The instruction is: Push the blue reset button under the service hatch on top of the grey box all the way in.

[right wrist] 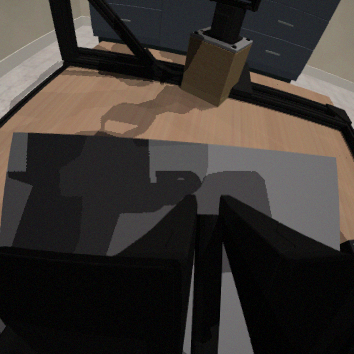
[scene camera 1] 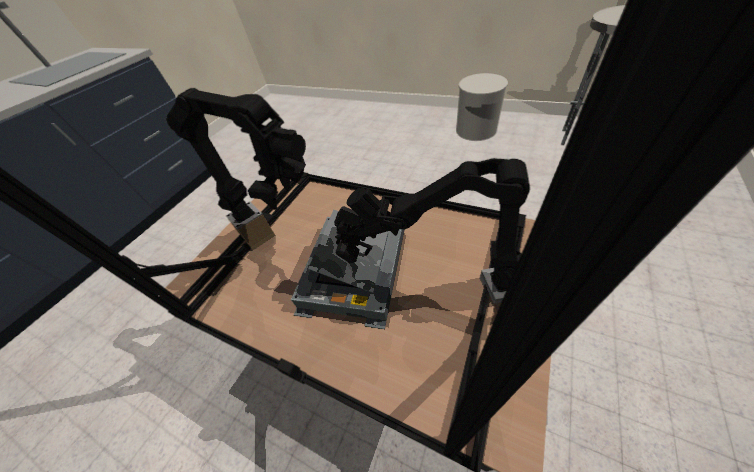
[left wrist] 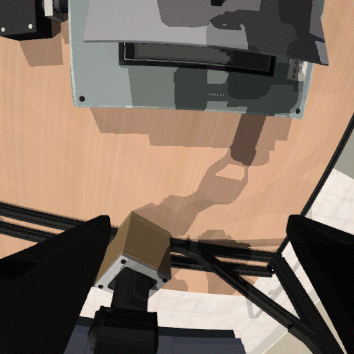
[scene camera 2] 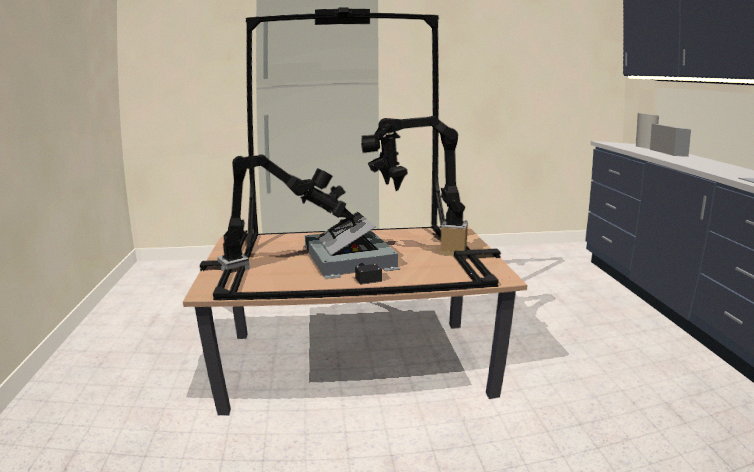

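Observation:
The grey box point(scene camera 1: 339, 311) point(scene camera 2: 356, 266) point(left wrist: 100, 85) lies on the table. Its light grey service hatch point(scene camera 2: 340, 239) point(left wrist: 125, 25) point(right wrist: 300, 185) is tilted up, with a dark opening under the raised edge. My right gripper point(scene camera 2: 356, 218) point(right wrist: 206, 203) is shut on the hatch's black handle point(right wrist: 206, 280). Small red and blue spots show under the hatch in scene camera 2; whether the blue one is the reset button, and how far in it is, I cannot tell. My left gripper point(scene camera 2: 392, 186) point(left wrist: 199, 223) is open and empty, high above the table, toward the left arm's side of the box.
A small black box point(scene camera 2: 368, 273) point(left wrist: 25, 17) sits beside the grey box. Orange point(scene camera 1: 338, 298) and yellow point(scene camera 1: 360, 300) labels mark the grey box's edge. A wooden block point(scene camera 1: 257, 230) point(scene camera 2: 454, 239) point(left wrist: 140, 240) point(right wrist: 215, 70) carries the left arm's base. Black frame rails point(scene camera 2: 356, 291) run along the table.

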